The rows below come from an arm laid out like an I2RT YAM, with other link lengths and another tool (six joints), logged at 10 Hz.
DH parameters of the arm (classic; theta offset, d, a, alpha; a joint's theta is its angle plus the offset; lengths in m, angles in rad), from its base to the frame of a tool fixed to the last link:
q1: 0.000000 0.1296 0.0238 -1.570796
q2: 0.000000 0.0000 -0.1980 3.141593
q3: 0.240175 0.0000 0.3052 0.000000
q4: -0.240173 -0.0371 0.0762 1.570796
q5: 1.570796 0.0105 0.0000 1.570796
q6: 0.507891 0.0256 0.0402 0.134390
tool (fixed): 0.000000 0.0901 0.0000 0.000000
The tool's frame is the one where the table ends.
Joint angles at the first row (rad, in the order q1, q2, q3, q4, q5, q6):
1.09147 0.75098 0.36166 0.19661 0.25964 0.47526
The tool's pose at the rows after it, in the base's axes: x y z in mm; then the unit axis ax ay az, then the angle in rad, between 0 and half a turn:
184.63 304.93 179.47 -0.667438 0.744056 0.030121 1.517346
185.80 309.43 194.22 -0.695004 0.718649 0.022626 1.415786
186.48 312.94 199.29 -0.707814 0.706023 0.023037 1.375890
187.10 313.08 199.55 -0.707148 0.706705 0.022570 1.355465
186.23 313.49 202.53 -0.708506 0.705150 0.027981 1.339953
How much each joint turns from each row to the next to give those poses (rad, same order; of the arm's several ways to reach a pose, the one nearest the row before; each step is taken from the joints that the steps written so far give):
-0.00029 -0.03608 -0.01936 0.14245 -0.03078 -0.10848
0.00042 0.01329 -0.01251 0.12400 -0.02417 -0.07711
-0.00079 0.02367 0.00189 0.06016 -0.01750 -0.02811
-0.00103 0.00933 -0.00770 0.03772 0.00002 -0.00571
0.00107 -0.00411 -0.00240 0.01427 -0.00571 -0.00188

